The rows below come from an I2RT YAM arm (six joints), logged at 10 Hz.
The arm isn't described. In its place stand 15 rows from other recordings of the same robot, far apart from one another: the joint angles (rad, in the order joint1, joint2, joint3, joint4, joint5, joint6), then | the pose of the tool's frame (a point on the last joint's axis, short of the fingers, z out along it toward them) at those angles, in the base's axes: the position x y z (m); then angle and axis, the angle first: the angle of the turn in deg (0 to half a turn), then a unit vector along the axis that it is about.
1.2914, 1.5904, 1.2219, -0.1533, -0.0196, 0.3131 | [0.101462 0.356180 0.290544 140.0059 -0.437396 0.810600 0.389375]
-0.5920, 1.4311, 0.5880, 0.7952, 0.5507, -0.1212 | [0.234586 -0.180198 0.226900 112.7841 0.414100 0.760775 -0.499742]
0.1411, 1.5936, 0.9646, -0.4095, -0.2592, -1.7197 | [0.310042 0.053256 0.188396 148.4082 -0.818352 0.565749 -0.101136]
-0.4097, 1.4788, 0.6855, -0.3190, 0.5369, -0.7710 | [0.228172 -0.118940 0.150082 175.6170 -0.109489 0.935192 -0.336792]
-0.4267, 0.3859, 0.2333, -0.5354, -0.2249, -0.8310 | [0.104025 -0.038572 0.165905 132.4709 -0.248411 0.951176 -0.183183]
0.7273, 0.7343, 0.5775, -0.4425, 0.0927, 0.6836 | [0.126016 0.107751 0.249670 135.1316 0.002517 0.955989 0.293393]
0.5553, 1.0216, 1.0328, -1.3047, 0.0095, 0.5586 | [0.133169 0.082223 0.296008 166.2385 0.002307 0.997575 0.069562]
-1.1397, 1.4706, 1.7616, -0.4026, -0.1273, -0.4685 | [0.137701 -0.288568 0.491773 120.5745 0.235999 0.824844 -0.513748]
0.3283, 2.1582, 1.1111, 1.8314, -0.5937, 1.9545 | [0.385523 0.152359 0.224201 149.1694 0.083505 0.464818 0.881460]
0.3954, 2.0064, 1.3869, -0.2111, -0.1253, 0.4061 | [0.403815 0.173366 0.178729 143.9268 -0.018581 0.978663 0.204629]
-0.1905, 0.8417, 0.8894, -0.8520, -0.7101, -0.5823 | [0.157607 -0.006757 0.309249 126.9911 -0.331631 0.924877 0.186072]
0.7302, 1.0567, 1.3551, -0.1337, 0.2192, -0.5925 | [0.164592 0.136966 0.490582 80.8304 -0.507254 0.861330 -0.028357]
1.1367, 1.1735, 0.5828, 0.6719, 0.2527, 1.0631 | [0.118633 0.234740 0.279119 131.9644 0.074277 0.739391 0.669167]
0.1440, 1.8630, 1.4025, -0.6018, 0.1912, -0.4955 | [0.392115 0.050022 0.216018 153.3636 -0.287783 0.947633 -0.138463]
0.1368, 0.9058, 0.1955, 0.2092, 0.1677, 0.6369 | [0.176808 0.018341 0.154573 120.3213 0.292254 0.945440 0.143982]
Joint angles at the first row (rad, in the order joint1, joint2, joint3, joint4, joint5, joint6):
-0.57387, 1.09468, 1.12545, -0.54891, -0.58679, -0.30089
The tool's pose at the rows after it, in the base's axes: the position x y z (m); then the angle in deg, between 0 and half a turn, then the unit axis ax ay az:
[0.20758 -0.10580 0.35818 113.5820 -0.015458 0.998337 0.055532]
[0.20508 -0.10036 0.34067 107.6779 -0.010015 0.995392 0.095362]
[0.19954 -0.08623 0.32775 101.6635 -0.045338 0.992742 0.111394]
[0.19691 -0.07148 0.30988 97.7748 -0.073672 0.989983 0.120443]
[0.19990 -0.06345 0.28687 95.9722 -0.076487 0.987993 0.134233]
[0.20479 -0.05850 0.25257 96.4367 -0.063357 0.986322 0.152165]
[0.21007 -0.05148 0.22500 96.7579 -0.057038 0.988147 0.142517]
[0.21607 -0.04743 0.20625 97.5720 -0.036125 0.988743 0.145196]
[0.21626 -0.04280 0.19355 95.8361 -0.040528 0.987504 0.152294]
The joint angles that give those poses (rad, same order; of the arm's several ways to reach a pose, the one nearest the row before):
-0.55721, 1.08383, 1.08724, -0.50190, -0.59573, -0.22730
-0.55018, 1.02530, 0.94073, -0.29212, -0.65458, -0.11665
-0.51078, 0.94975, 0.80486, -0.09786, -0.67773, -0.06378
-0.45237, 0.89647, 0.67812, 0.06759, -0.65826, -0.02981
-0.40754, 0.89669, 0.56846, 0.22388, -0.63012, 0.00903
-0.37325, 0.94471, 0.44791, 0.39172, -0.60349, 0.04475
-0.32489, 1.01403, 0.36163, 0.54152, -0.53888, 0.04431
-0.29182, 1.09588, 0.31820, 0.65510, -0.48949, 0.06990
-0.26946, 1.15652, 0.26675, 0.80400, -0.47606, 0.08669

